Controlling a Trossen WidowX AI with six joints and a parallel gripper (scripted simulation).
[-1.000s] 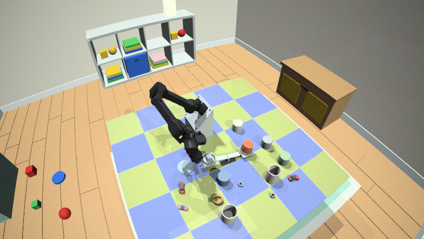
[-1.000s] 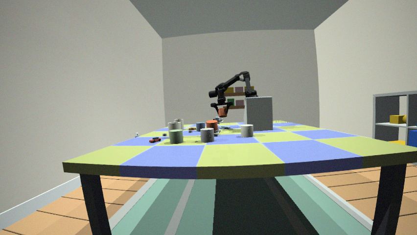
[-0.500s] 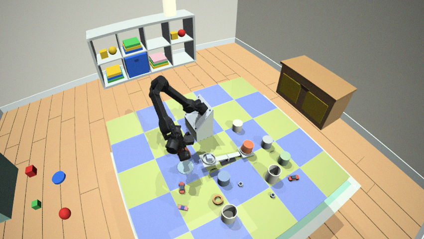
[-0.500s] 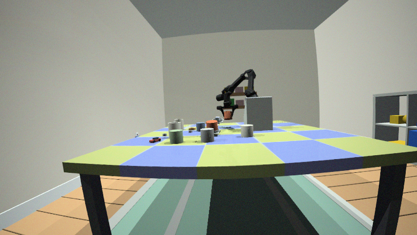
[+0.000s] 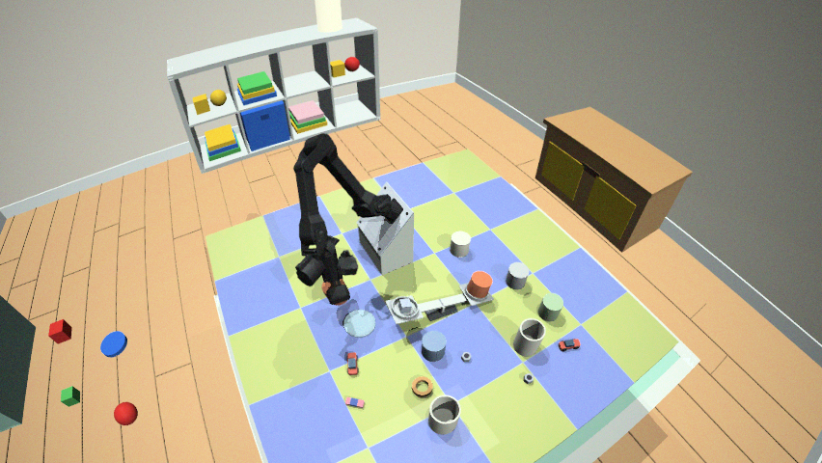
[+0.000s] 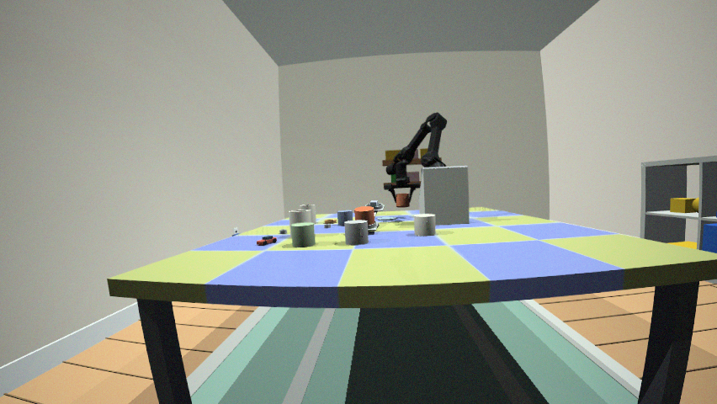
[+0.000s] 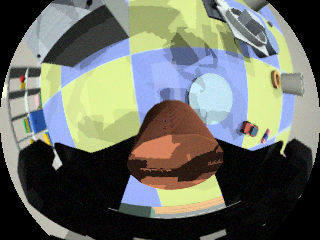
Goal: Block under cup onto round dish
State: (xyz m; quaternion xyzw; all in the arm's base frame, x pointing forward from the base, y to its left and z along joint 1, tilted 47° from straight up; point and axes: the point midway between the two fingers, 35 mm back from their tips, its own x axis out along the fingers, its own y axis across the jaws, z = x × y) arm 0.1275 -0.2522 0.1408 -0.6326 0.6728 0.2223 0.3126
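Now: gripper tip 90 mm short of the pale blue round dish, 30 mm to the right of it and 80 mm above it. Also, from my gripper tip: orange cup 20 mm to the right, 10 mm above; then blue-grey cylinder 310 mm ahead, 180 mm to the left, 40 mm below; then grey cylinder 200 mm ahead, 590 mm to the left, 40 mm below.
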